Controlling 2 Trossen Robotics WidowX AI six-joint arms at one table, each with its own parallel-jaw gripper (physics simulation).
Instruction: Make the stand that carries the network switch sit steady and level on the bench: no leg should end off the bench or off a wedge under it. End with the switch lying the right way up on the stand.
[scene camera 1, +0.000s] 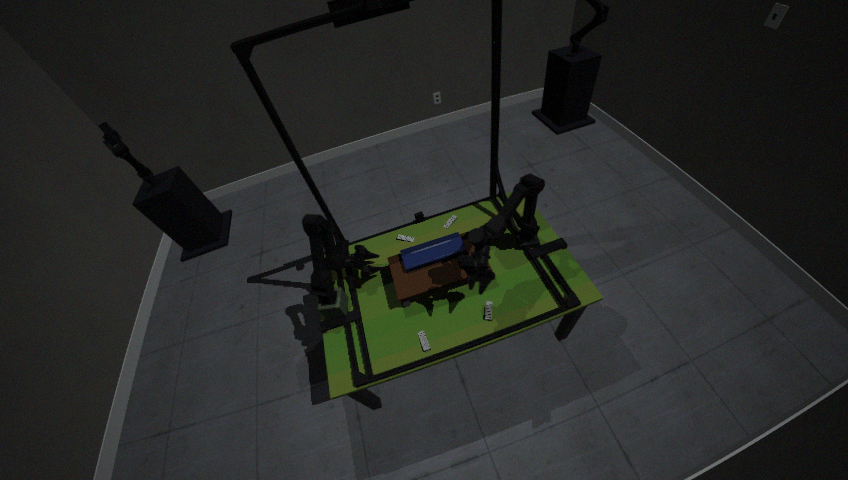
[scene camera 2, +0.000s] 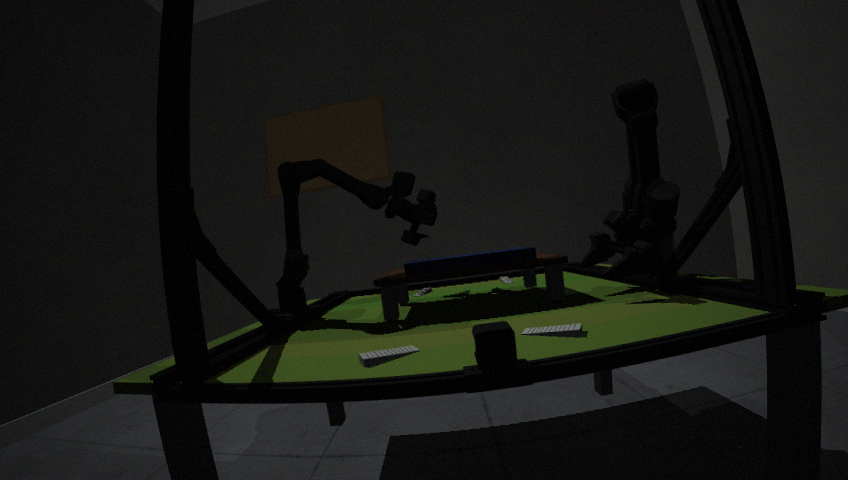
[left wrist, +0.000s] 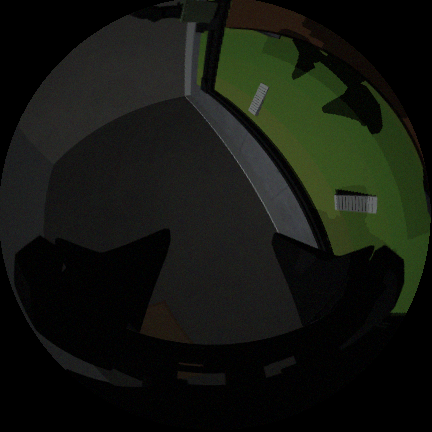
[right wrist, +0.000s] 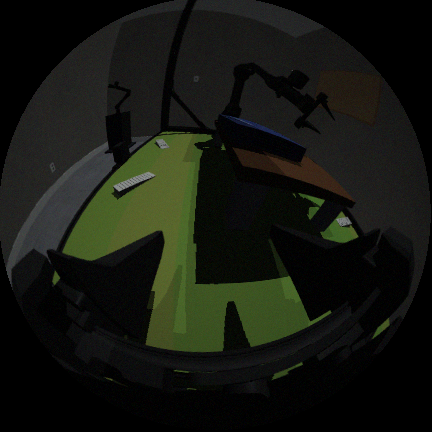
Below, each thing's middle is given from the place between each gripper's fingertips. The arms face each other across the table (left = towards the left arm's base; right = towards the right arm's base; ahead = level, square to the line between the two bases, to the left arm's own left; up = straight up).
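Scene:
From my left hand, I find the brown stand (scene camera 2: 393, 286) 270 mm behind, 70 mm to the right and 180 mm below. The blue network switch (scene camera 2: 518, 254) is 320 mm behind that same left hand, 70 mm to the right of it and 120 mm below it.
Measured from my right hand, the switch is 250 mm to the left, 90 mm ahead and 50 mm above. As for the stand, it sits 250 mm to the left of my right hand and 140 mm ahead of it, and it is 10 mm below it.

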